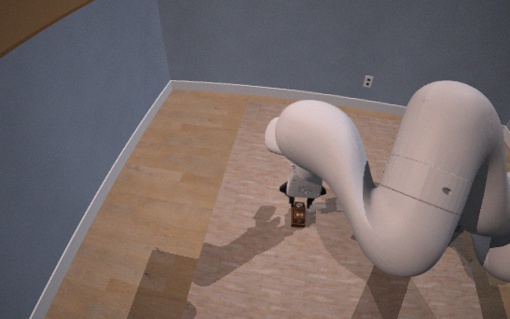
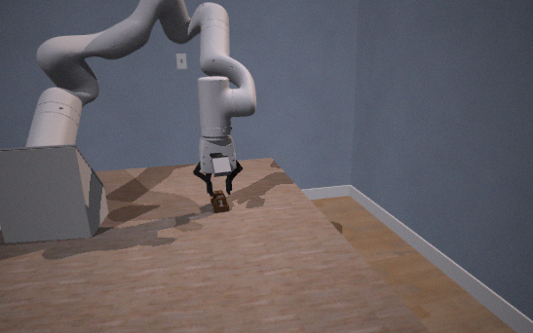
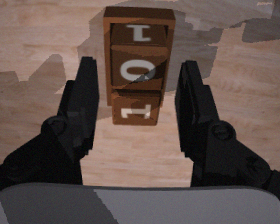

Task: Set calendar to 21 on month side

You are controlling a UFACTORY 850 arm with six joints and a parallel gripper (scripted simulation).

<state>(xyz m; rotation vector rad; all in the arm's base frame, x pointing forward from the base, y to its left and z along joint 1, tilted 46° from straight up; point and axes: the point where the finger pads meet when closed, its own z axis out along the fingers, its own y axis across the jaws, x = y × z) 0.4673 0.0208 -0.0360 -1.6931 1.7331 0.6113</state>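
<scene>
Now: the brown wooden date cube 4 cm below my hand. Also, from my hand: brown tray (2 cm to the left, 6 cm below).
</scene>
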